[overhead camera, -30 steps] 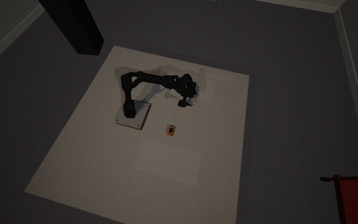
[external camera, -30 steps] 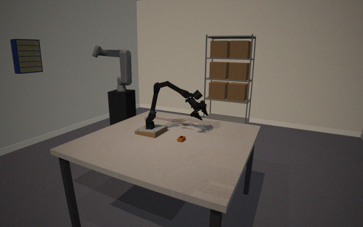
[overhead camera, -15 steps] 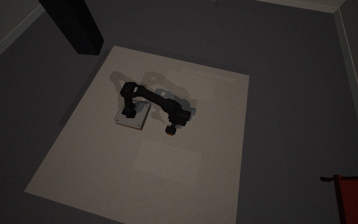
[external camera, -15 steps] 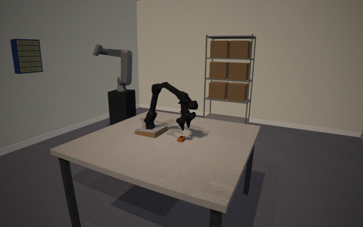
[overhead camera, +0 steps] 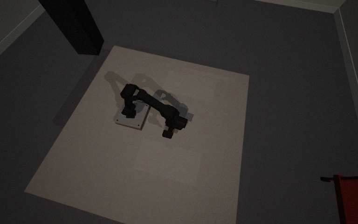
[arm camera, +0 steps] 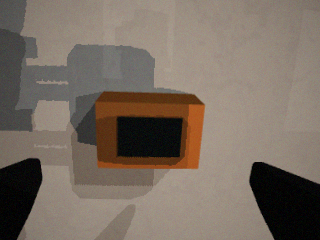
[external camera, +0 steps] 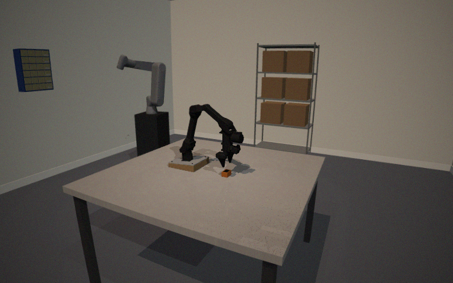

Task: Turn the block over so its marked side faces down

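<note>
Right now my gripper tip is 50 mm above the orange block.
</note>
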